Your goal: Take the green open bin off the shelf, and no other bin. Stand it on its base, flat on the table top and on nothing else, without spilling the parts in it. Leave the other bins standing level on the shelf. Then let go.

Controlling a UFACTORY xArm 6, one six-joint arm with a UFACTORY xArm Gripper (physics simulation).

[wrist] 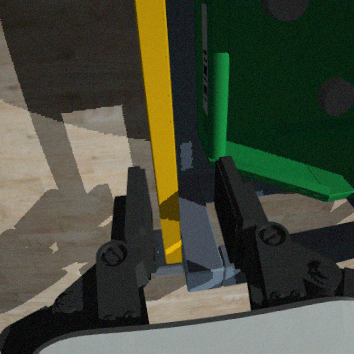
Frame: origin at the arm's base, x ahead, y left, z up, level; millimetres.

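Seen in the pictures: gripper, fingertip midpoint: [180, 184].
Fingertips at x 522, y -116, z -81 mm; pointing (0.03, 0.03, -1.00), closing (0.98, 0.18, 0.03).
A point is followed by its place in that frame.
The green open bin [220, 105] @(x 539, y -82, z -99 mm) fills the upper right of the wrist view. Its bright green rim shows at its left side and lower edge, and its inside is dark green. Two round grey parts show in it, one at the top edge and one at the right. My gripper [180, 184] @(x 522, y -116, z -81 mm) is partly open with nothing held. In the view, the right fingertip is just below the bin's lower left corner, and the left fingertip is left of the yellow bar. Whether the right finger touches the bin cannot be told. The bin's far side is out of frame.
A long yellow bar [157, 100] @(x 507, y -72, z -76 mm) runs down the view between the fingers' lines. Beside it is the dark blue-grey shelf frame [202, 240] @(x 538, y -154, z -77 mm), whose lower end shows between the fingers. Wood-grained surface [95, 135] @(x 475, y -125, z -141 mm) with shadows lies at the left and below. No other bin shows.
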